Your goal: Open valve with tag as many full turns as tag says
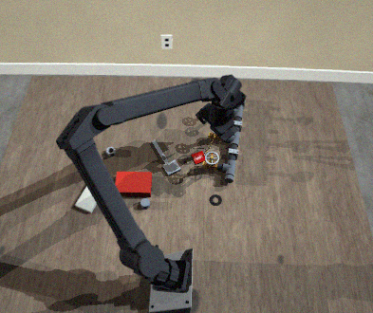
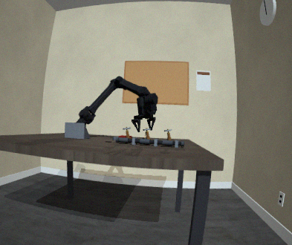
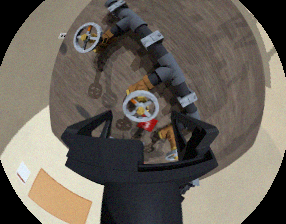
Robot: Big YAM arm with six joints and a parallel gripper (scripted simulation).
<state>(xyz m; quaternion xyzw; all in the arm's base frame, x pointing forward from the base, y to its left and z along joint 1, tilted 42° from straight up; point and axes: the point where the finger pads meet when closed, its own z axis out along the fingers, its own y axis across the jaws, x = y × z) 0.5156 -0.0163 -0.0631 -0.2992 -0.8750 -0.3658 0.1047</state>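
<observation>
My gripper is now 60 mm past the red tag, 40 mm to the right of it and 80 mm above it. Also, from my hand: grey hammer-like tool: 100 mm behind, 160 mm to the left, 80 mm below; small grey cylinder: 280 mm behind, 190 mm to the left, 70 mm below; red block: 220 mm behind, 250 mm to the left, 70 mm below.
</observation>
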